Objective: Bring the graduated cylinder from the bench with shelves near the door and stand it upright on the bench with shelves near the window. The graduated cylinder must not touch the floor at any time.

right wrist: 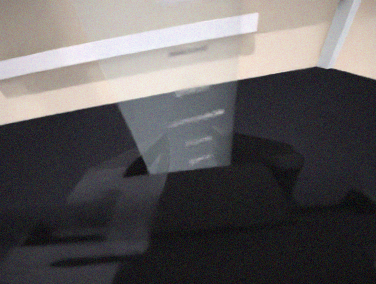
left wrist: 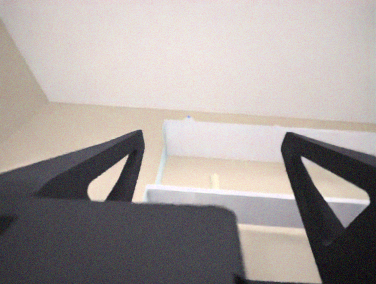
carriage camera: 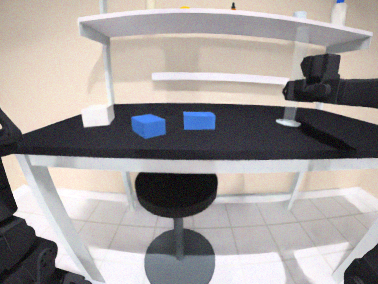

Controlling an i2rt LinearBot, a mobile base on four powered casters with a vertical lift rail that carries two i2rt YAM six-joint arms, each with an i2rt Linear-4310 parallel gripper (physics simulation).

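Frame: origin at the left arm's base, x ahead, y left, z up, level; metres.
Where they show: left gripper, between the fingertips: (left wrist: 211, 138); right gripper, between the fingertips: (right wrist: 189, 135) (carriage camera: 287, 91).
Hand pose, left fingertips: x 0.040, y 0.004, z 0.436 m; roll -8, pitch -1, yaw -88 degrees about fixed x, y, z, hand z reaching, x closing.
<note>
Things, the pixels of their centre, and the offset from my left fingertips. "spot": a spot on its surface instead. Level surfaces: height alone.
- graduated cylinder, middle of its body: (right wrist: 180, 108) (carriage camera: 296, 78) 0.440 m ahead, 0.673 m right, 0.023 m up
- black bench top, height of its surface: 0.145 m down
- white box, middle of its body: (carriage camera: 99, 114) 0.371 m ahead, 0.042 m left, 0.116 m down
- shelf, height of its surface: 0.293 m up
- white bottle, a spot on its surface: (carriage camera: 339, 14) spot: 0.764 m ahead, 1.061 m right, 0.401 m up
The graduated cylinder (carriage camera: 299, 52) (right wrist: 192, 122) is clear, with pale marks, and stands upright at the right of the black bench top (carriage camera: 235, 140) (right wrist: 310, 105). Its round base shows at the bench surface in the carriage view. My right gripper (carriage camera: 288, 91) (right wrist: 189, 135) reaches in from the right and is shut on the cylinder's body, above the base. The fingers are dark and partly hidden in the right wrist view. My left gripper (carriage camera: 12, 135) (left wrist: 211, 138) is open, with no object between its fingers, at the left edge of the carriage view.
Two blue boxes (carriage camera: 148, 125) (carriage camera: 199, 120) and a white box (carriage camera: 98, 115) lie on the bench. A shelf (carriage camera: 225, 26) runs above, carrying a white bottle (carriage camera: 339, 14); the cylinder's top reaches near its front edge. A stool (carriage camera: 176, 192) stands at the bench front.
</note>
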